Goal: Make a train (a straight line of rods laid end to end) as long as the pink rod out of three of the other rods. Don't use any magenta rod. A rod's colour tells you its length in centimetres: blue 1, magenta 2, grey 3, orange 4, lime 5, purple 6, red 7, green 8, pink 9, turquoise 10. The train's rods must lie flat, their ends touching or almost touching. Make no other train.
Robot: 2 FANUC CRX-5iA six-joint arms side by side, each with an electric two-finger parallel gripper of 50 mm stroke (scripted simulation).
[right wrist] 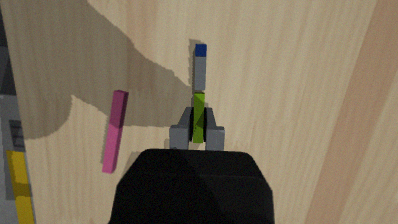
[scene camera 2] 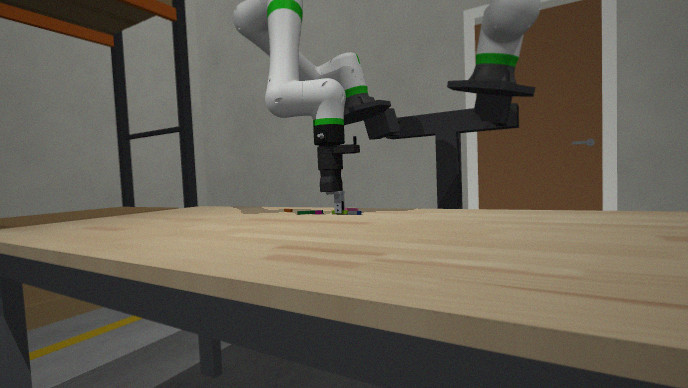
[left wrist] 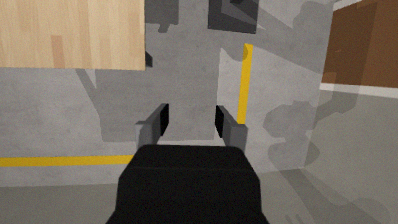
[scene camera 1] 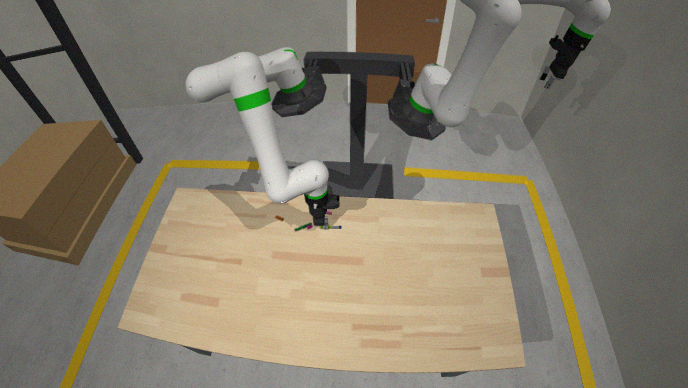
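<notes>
So you can picture it, my left gripper (left wrist: 192,114) is there, and my right gripper (scene camera 2: 339,212) (right wrist: 198,117) is visible from both of those cameras. There's a pink rod (right wrist: 119,102) as well, but in the left wrist view that rod is out of frame.
</notes>
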